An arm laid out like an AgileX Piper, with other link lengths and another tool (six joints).
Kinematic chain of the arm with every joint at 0, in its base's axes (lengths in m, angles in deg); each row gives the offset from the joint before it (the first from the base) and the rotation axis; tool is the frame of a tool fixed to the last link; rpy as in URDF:
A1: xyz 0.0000 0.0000 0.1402 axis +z
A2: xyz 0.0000 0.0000 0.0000 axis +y
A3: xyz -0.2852 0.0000 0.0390 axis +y
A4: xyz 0.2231 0.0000 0.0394 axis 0.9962 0 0.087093
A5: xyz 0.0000 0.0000 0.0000 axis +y
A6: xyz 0.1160 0.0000 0.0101 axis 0.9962 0 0.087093
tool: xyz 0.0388 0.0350 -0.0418 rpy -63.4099 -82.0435 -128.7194
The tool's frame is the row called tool.
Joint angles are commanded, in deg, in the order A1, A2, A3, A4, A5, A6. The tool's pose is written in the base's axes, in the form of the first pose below.
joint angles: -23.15, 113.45, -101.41, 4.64, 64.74, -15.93
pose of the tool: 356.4, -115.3, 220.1, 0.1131, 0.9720, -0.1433, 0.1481
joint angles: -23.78, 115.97, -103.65, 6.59, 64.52, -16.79
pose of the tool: 366.4, -119.2, 213.3, 0.0995, 0.9724, -0.1466, 0.1518
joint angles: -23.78, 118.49, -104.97, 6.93, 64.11, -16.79
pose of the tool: 374.1, -121.6, 201.6, 0.0951, 0.9736, -0.1477, 0.1459
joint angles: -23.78, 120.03, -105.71, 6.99, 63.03, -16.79
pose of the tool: 380.4, -124.2, 193.8, 0.0955, 0.9730, -0.1490, 0.1482
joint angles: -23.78, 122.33, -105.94, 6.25, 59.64, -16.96
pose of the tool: 390.3, -131.1, 177.7, 0.1056, 0.9706, -0.1488, 0.1571
